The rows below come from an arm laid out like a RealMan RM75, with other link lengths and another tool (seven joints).
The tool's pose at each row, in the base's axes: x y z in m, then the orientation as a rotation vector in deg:
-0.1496, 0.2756, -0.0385, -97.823, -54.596, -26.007
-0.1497, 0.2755, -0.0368, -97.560, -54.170, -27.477
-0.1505, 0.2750, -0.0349, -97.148, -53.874, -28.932
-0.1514, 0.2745, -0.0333, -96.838, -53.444, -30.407
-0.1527, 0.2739, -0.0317, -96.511, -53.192, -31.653
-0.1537, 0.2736, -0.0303, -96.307, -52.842, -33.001
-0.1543, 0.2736, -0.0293, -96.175, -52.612, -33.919
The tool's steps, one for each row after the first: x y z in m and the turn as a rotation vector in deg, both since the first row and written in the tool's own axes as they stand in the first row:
0.0011, -0.0011, -0.0007, -0.406, 1.143, -0.485
0.0018, -0.0029, -0.0017, -0.696, 2.255, -1.087
0.0022, -0.0045, -0.0026, -1.084, 3.411, -1.589
0.0023, -0.0064, -0.0035, -1.371, 4.346, -2.104
0.0025, -0.0081, -0.0041, -1.811, 5.338, -2.576
0.0029, -0.0091, -0.0043, -2.121, 6.004, -2.903

